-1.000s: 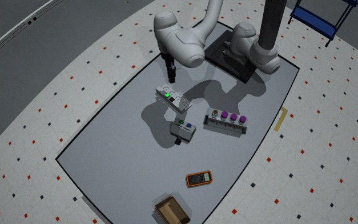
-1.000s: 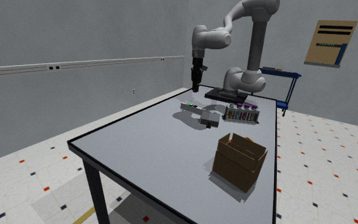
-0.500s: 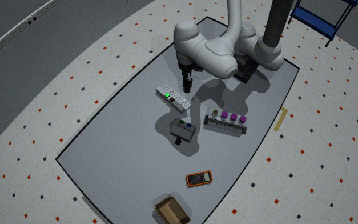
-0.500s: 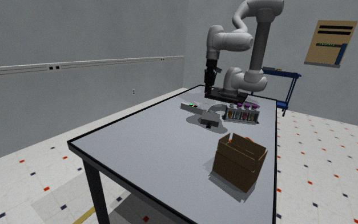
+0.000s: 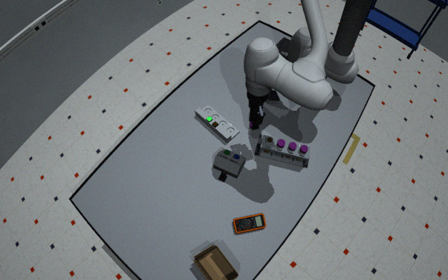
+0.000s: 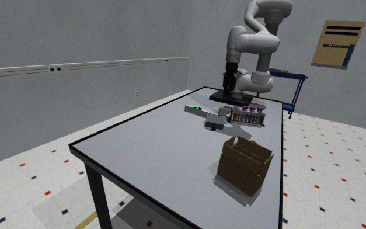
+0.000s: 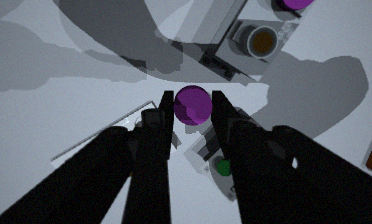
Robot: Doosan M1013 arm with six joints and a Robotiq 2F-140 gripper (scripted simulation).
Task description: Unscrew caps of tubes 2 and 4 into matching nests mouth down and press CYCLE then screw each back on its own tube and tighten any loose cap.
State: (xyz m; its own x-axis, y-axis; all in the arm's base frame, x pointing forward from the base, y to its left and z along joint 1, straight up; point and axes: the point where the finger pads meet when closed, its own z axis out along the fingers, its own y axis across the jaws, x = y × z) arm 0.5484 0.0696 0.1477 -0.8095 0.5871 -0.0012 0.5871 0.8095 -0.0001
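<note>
Now: the purple cap 13 cm to the left of my hand, 7 cm below it and 2 cm behind it. Round my hand: green key 14 cm ahead, 12 cm below, 3 cm to the right; then blue key 13 cm ahead, 12 cm below, 1 cm to the left; then key housing 15 cm ahead, 13 cm below, 1 cm to the right.
</note>
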